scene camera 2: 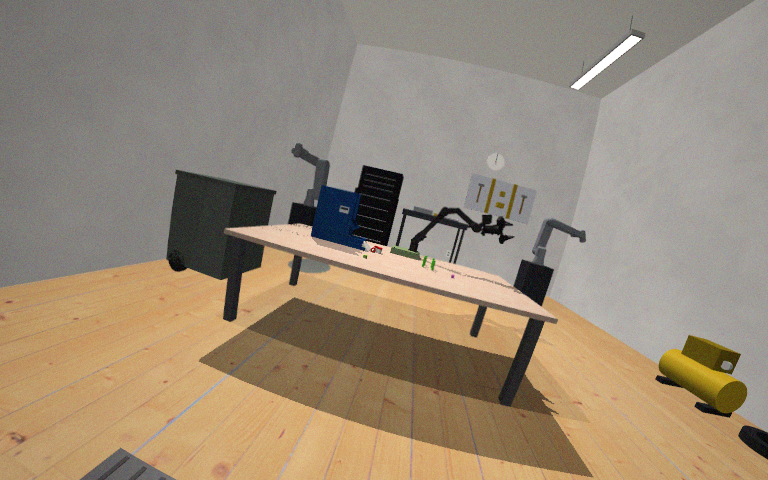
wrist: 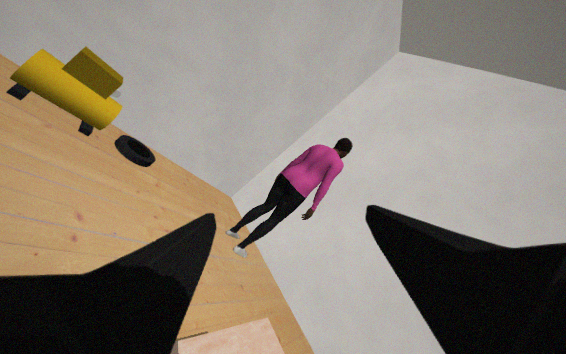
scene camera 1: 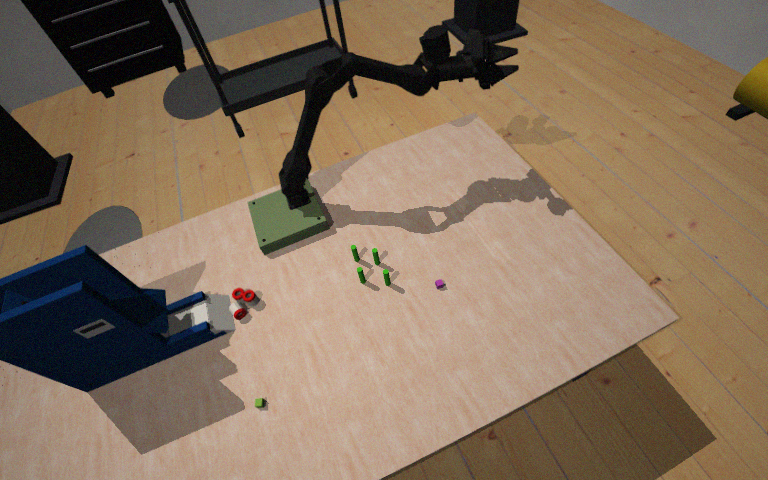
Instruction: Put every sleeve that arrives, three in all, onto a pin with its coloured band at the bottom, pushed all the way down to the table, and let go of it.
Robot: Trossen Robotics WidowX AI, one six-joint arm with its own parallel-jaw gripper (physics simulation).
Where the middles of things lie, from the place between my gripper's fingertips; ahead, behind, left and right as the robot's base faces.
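Blue feeder (scene camera 1: pixel 78 321): 190 mm below my hand, 180 mm ahead of it, 1060 mm to the right of it.
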